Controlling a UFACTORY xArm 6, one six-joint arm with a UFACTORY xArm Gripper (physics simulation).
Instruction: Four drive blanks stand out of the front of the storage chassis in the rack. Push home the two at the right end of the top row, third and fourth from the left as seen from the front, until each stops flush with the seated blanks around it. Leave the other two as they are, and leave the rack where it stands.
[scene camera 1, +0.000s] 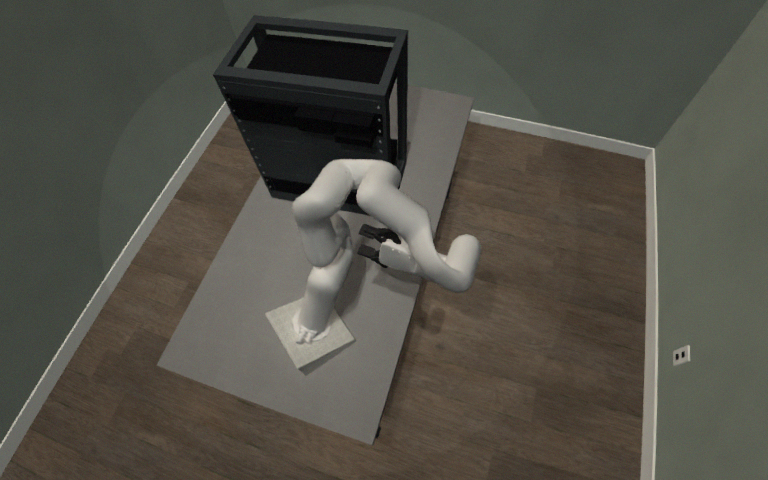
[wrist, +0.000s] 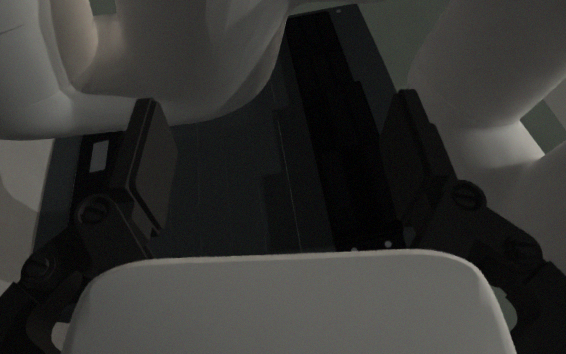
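Where they show: gripper, fingertip midpoint: (scene camera 1: 360, 238) (wrist: 277, 119); arm's base at its link origin: (scene camera 1: 311, 324).
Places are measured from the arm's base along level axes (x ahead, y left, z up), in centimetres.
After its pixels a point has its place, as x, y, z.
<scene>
The dark rack (scene camera 1: 300, 83) @[49.6, 8.2, 54.6] (wrist: 359, 45) @[49.1, 22.3, 51.6] stands at the far end of the platform. Its front is in deep shade. In the scene view, dark blocks (scene camera 1: 353, 137) @[44.2, -7.0, 42.1] stand out at the right part of the chassis front; single blanks and how far each stands out cannot be told. In the wrist view, faint stepped dark shapes show on the rack front, too dim to tell apart as blanks. My gripper (scene camera 1: 361, 241) @[16.0, -15.8, 35.8] (wrist: 277, 119) @[16.0, -15.8, 35.8] is open and empty. It is over the platform in front of the rack's right side, apart from it, fingers pointing left in the scene view.
The grey platform (scene camera 1: 226, 316) carries the rack and the arm's pale square base plate (scene camera 1: 303, 356) @[-11.0, -1.6, 3.2]. My own white arm (scene camera 1: 322, 198) @[13.2, -10.0, 56.6] bends between the scene camera and the rack's lower front, and its links crowd the wrist view's upper corners. Walls stand behind and at the right.
</scene>
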